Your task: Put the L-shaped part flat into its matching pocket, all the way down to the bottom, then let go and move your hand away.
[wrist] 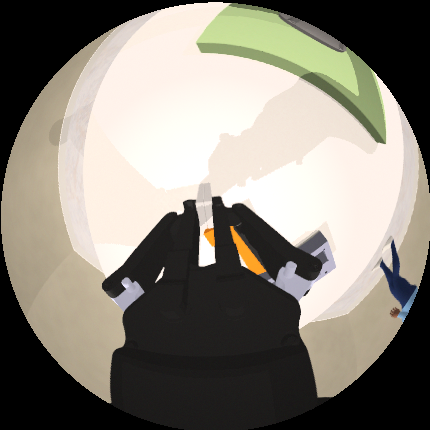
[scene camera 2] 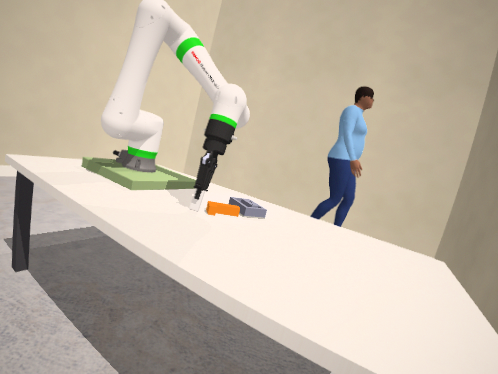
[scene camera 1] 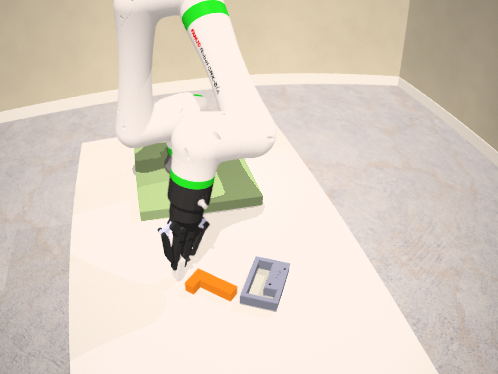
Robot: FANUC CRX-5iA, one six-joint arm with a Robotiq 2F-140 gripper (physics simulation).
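Where they show: gripper, fingertip midpoint: (wrist: 205,193) (scene camera 2: 194,209) (scene camera 1: 177,276); arm's base, origin of the base link: (scene camera 2: 139,168).
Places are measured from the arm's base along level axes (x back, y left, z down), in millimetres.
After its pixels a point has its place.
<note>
The orange L-shaped part (scene camera 1: 214,286) @[x -513, y -21, z 11 mm] (scene camera 2: 223,209) @[x -506, y -30, z 23 mm] (wrist: 248,254) @[x -504, y -15, z 9 mm] lies flat on the table beside the grey pocket tray; my fingers hide some of it in the wrist view. The grey tray (scene camera 1: 258,302) @[x -583, y 66, z 14 mm] (scene camera 2: 254,212) @[x -579, y 60, z 18 mm] (wrist: 330,262) @[x -479, y 149, z 3 mm] has a rim around an open pocket, with a pale floor showing in scene camera 1. My gripper (scene camera 1: 178,272) @[x -442, y -102, z 38 mm] (scene camera 2: 195,203) @[x -442, y -102, z 38 mm] (wrist: 205,193) @[x -442, y -102, z 38 mm] is shut with its pale fingertips together and nothing between them. The fingertips are low over the table, on the robot-base side of the orange part and apart from it.
The white table (scene camera 1: 125,345) @[x -639, y -262, z 39 mm] (scene camera 2: 320,280) @[x -893, y -203, z 39 mm] (wrist: 150,125) @[x -357, y -212, z 39 mm] carries a green base plate (scene camera 1: 235,204) @[x -205, y 111, z 23 mm] (scene camera 2: 145,184) @[x -206, y -119, z 18 mm] (wrist: 250,55) @[x -206, y -96, z 28 mm] under the robot's base. A person (scene camera 2: 351,135) (wrist: 400,280) in a light blue top and dark blue trousers is beyond the table.
</note>
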